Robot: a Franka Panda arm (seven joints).
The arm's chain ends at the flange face. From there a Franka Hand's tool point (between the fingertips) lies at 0.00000 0.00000 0.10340 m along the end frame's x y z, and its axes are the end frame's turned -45 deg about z.
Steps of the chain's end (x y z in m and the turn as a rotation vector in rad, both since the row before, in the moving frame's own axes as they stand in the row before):
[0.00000, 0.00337, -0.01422, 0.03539, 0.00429, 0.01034]
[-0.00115, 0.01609, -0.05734, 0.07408, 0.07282, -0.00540]
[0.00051, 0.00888, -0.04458, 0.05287, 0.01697, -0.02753]
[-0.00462, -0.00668, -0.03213, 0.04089, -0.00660, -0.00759]
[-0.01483, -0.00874, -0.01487, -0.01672, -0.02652, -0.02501]
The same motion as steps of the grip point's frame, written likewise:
[0.00053, 0.00012, -0.01429, 0.02199, 0.02806, 0.01034]
[-0.00147, 0.01044, -0.05790, 0.00089, 0.10387, -0.00540]
[-0.00085, 0.00395, -0.04474, 0.02539, 0.04938, -0.02753]
[0.00395, -0.01147, -0.03222, 0.03358, 0.02425, -0.00759]
[-0.00748, -0.01734, -0.01492, 0.00693, -0.03058, -0.02501]

